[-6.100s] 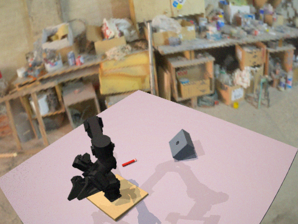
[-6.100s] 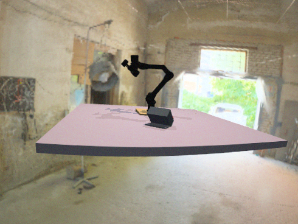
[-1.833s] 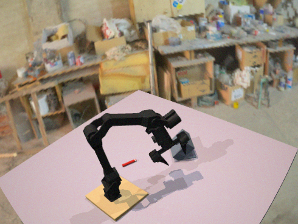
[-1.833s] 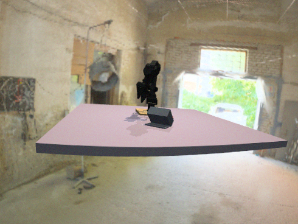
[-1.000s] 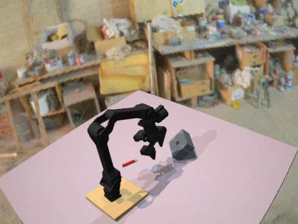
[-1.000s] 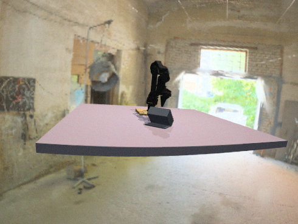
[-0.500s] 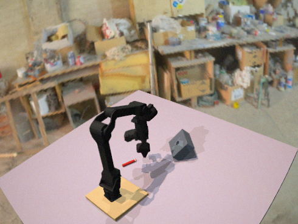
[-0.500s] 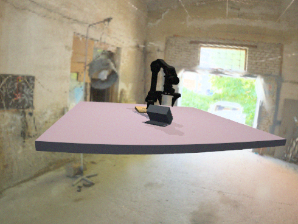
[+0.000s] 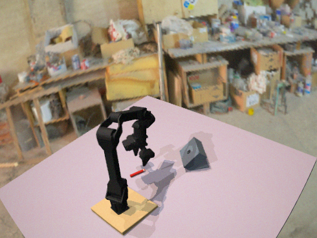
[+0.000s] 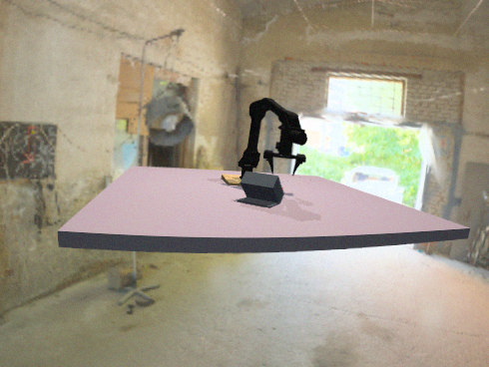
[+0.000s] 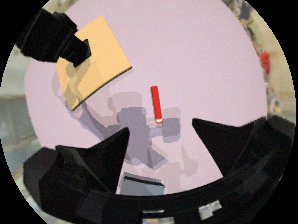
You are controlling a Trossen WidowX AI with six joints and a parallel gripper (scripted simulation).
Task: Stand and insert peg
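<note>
Now: gripper tip 10 mm past the red peg and 70 mm above it. From my gripper tip the other things lie so: sloped panel: 220 mm ahead, 140 mm to the right, 30 mm below; then grey foot plate: 240 mm ahead, 150 mm to the right, 80 mm below.
</note>
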